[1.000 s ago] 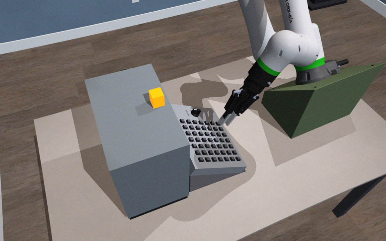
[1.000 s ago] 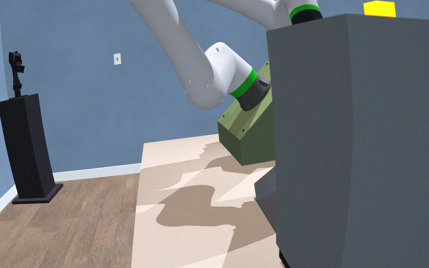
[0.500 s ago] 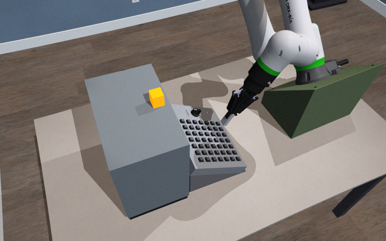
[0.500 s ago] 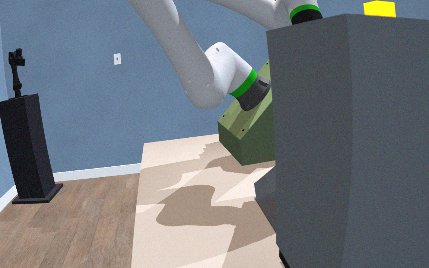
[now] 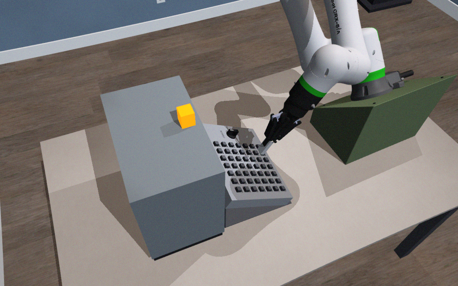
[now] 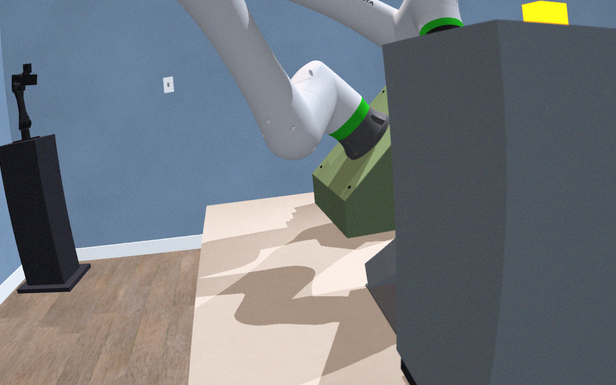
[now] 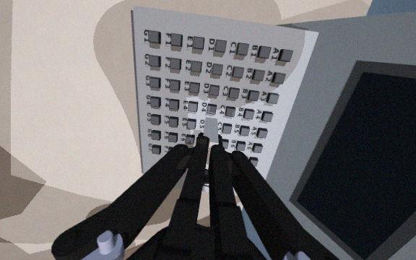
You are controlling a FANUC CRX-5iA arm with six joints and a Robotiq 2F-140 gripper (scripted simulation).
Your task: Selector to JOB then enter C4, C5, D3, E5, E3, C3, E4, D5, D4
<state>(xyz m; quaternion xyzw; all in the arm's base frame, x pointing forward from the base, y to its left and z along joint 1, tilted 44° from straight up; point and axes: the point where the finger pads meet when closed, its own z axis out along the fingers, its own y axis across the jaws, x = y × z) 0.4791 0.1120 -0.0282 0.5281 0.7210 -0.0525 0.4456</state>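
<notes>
Now: the C5 key 90 mm ahead of my hand, 30 mm to the right of it and 80 mm below it. The rest, counted from my hand: selector knob: 70 mm ahead, 160 mm to the right, 80 mm below.
</notes>
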